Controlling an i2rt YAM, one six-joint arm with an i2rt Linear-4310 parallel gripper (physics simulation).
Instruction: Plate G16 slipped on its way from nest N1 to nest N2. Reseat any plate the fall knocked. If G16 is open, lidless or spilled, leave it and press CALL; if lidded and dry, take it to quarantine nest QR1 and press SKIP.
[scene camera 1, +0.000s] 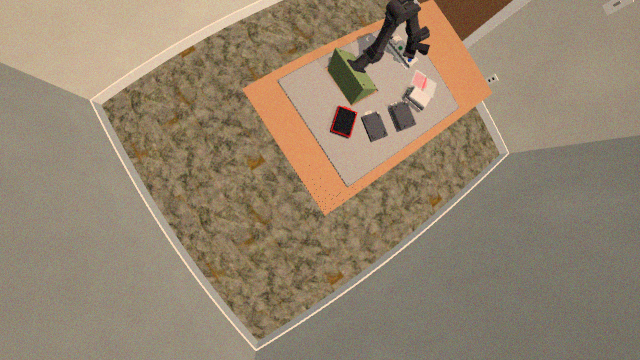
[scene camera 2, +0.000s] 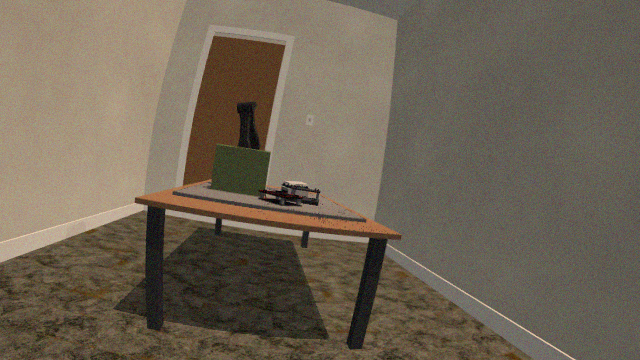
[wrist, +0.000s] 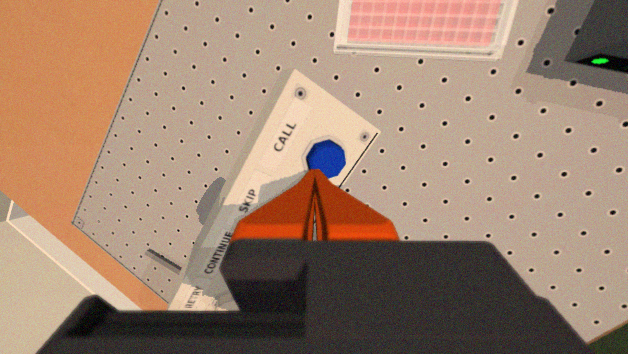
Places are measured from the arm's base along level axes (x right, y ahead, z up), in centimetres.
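Pixels of known places: gripper, fingertip midpoint: (scene camera 1: 409, 57) (wrist: 314, 177); arm's base, origin of the base link: (scene camera 1: 356, 67) (scene camera 2: 239, 165).
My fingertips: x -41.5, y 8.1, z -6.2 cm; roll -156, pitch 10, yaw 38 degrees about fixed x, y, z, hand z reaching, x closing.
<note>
For each thing: its top centre in the pictures, then the offset to it from my fingertips. "spot": a spot on its surface instead. Level surfaces: height alone.
- blue CALL button, surface spot: (wrist: 326, 158) spot: dy +1.5, dx -0.2, dz +0.0 cm
- cream panel, surface spot: (wrist: 330, 107) spot: dy +4.0, dx -1.9, dz -0.1 cm
- clear plate with pink wells, middle of its top: (scene camera 1: 418, 79) dy +15.0, dx -2.4, dz -5.6 cm
- white plate, middle of its top: (scene camera 1: 421, 96) dy +25.8, dx +10.0, dz +1.5 cm
- red-rimmed black nest, middle of its top: (scene camera 2: 280, 192) (scene camera 1: 344, 120) dy +14.1, dx +62.6, dz -2.4 cm
- grey pegboard, its level: dz -7.0 cm
- dark device edge with a green light, surface spot: (wrist: 600, 61) spot: dy +17.5, dx +10.2, dz -5.6 cm
My gripper (wrist: 314, 177) is shut and empty. Its orange tips overlap the lower edge of the blue CALL button (wrist: 326, 158) in the wrist view; whether they touch it I cannot tell. The button sits on the cream panel (wrist: 330, 107), where SKIP, CONTINUE and part of RETRY can be read; my fingers hide their buttons. A clear plate with pink wells (wrist: 425, 22) (scene camera 1: 420, 80) lies on the pegboard beyond the panel, cut off in the wrist view. Beside it a white plate (scene camera 1: 420, 98) sits on a dark nest. Plate and nest labels are unreadable.
Two dark nests (scene camera 1: 374, 126) (scene camera 1: 402, 116) and a red-rimmed black nest (scene camera 1: 355, 116) stand on the grey pegboard (scene camera 1: 320, 125). A tall green box (scene camera 1: 350, 77) (scene camera 2: 240, 169) stands near the arm. A dark device edge with a green light (wrist: 600, 61) shows at the right of the wrist view.
</note>
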